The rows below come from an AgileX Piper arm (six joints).
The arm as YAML. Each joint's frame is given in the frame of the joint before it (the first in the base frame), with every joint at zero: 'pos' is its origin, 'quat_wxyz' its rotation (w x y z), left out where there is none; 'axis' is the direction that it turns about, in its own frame. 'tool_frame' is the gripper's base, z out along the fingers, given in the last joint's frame.
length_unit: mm
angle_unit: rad
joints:
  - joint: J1
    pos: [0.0, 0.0, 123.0]
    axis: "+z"
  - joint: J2
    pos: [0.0, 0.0, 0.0]
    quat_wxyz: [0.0, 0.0, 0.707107, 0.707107]
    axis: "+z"
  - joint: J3
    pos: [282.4, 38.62, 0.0]
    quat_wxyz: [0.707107, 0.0, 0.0, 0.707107]
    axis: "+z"
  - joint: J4
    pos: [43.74, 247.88, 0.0]
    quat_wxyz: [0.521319, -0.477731, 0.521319, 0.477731]
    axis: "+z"
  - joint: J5
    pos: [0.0, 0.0, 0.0]
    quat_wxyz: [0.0, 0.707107, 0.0, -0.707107]
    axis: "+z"
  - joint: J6
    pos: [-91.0, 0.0, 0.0]
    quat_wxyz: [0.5, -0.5, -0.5, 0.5]
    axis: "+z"
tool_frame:
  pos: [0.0, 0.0, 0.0]
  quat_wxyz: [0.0, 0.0, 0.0, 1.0]
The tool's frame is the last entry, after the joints.
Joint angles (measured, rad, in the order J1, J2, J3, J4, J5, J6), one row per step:
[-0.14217, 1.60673, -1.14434, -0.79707, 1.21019, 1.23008]
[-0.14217, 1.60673, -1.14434, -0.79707, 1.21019, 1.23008]
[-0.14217, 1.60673, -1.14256, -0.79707, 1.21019, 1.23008]
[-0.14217, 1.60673, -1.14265, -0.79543, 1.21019, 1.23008]
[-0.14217, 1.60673, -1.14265, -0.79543, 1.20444, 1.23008]
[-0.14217, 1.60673, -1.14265, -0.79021, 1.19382, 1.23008]
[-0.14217, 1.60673, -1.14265, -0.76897, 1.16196, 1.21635]
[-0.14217, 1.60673, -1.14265, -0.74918, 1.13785, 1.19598]
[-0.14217, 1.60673, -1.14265, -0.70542, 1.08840, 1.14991]
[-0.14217, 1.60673, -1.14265, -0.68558, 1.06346, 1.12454]
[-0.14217, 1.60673, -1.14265, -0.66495, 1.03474, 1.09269]
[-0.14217, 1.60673, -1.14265, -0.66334, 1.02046, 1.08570]
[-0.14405, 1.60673, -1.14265, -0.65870, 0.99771, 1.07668]
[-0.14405, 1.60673, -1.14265, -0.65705, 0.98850, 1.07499]
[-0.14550, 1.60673, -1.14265, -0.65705, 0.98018, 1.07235]
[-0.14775, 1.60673, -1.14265, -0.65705, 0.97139, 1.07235]
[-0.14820, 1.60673, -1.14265, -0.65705, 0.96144, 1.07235]
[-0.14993, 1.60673, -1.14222, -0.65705, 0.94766, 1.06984]
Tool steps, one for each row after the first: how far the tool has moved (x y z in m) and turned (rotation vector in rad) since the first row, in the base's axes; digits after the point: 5 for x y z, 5 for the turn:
[0.00000, 0.00000, 0.00000, 0.00000, 0.00000, 0.00000]
[-0.00024, 0.00004, -0.00044, 0.00025, 0.00176, 0.00000]
[-0.00025, 0.00014, -0.00051, 0.00175, 0.00146, -0.00060]
[0.00026, 0.00020, -0.00057, 0.00267, -0.00274, 0.00322]
[0.00114, 0.00064, -0.00097, 0.00917, -0.01120, 0.00834]
[0.00373, 0.00234, -0.00239, 0.03344, -0.02854, 0.03161]
[0.00566, 0.00389, -0.00357, 0.05450, -0.03620, 0.05519]
[0.00961, 0.00735, -0.00588, 0.09839, -0.05178, 0.10550]
[0.01165, 0.00899, -0.00680, 0.11727, -0.05893, 0.13331]
[0.01403, 0.01075, -0.00763, 0.13583, -0.06588, 0.16820]
[0.01529, 0.01109, -0.00762, 0.13764, -0.07305, 0.18196]
[0.01711, 0.01121, -0.00766, 0.14223, -0.08650, 0.19951]
[0.01791, 0.01147, -0.00765, 0.14403, -0.09308, 0.20591]
[0.01852, 0.01118, -0.00758, 0.14413, -0.09807, 0.21170]
[0.01909, 0.01066, -0.00749, 0.14445, -0.10511, 0.21493]
[0.01993, 0.01070, -0.00739, 0.14492, -0.11293, 0.22066]
[0.02092, 0.01045, -0.00734, 0.14531, -0.12189, 0.22943]

